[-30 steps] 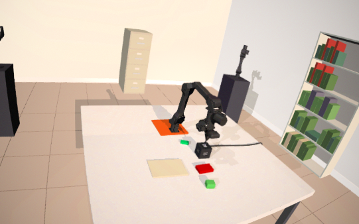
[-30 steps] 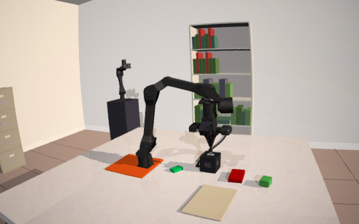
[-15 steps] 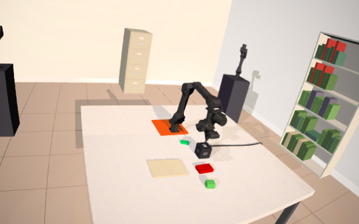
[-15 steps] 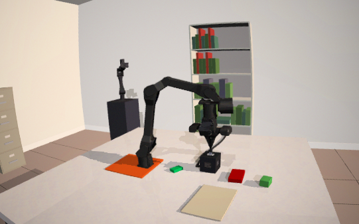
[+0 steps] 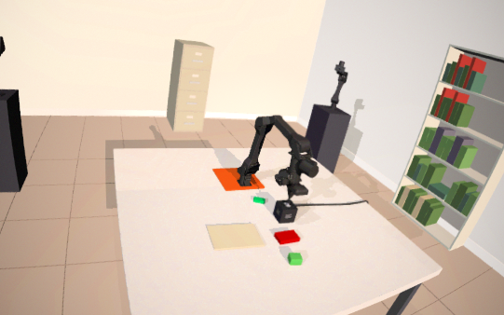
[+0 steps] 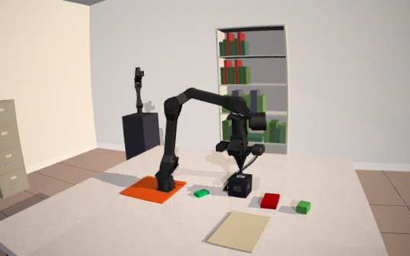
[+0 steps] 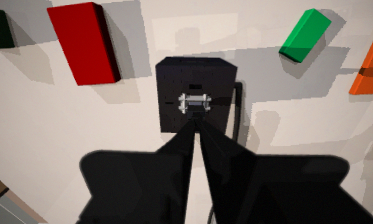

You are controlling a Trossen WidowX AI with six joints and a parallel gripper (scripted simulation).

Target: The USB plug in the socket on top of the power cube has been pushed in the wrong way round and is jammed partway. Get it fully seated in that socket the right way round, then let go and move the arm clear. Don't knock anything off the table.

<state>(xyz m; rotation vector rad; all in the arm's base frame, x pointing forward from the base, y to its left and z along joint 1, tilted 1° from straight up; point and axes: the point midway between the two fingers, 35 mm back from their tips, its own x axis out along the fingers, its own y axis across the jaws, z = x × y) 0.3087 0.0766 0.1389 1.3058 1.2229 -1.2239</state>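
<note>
Right now my gripper tip is 1 cm above the silver USB plug. Round my gripper tip: green block (15 cm behind, 11 cm below, 6 cm to the right); red block (14 cm ahead, 10 cm below, 6 cm to the right); beige paper sheet (27 cm to the right, 11 cm below, 9 cm ahead).
</note>
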